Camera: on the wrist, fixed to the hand. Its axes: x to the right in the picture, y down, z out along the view.
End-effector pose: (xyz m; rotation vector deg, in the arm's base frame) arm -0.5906 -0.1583 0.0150 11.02 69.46 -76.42
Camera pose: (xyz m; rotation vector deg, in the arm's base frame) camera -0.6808 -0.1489 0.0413 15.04 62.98 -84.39
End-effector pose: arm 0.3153 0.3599 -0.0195 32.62 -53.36 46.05
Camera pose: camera 0.4017 0.3427 -0.0536 42.29 -50.10 47.76
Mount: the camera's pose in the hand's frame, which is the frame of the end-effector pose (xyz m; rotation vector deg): -0.0052 -0.0828 -0.0452 9.13 -1.23 -2.81
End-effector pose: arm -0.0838 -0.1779 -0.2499 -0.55 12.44 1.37
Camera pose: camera -0.0966 -0.2613 -0.2923 8.25 11.27 -2.42
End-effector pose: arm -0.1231 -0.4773 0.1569 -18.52 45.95 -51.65
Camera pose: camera -0.2056 -0.5194 0.1756 -12.22 40.12 -57.30
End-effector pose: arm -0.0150 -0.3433 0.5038 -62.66 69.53 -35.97
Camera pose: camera -0.0462 -0.3855 0.5824 -57.07 63.11 -42.17
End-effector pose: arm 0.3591 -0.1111 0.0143 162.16 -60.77 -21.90
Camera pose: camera 0.4198 -0.0452 0.0444 -164.94 58.93 19.09
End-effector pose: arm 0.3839 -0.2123 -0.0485 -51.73 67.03 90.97
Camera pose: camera 0.4659 -0.2481 -0.0787 -46.00 70.54 82.48
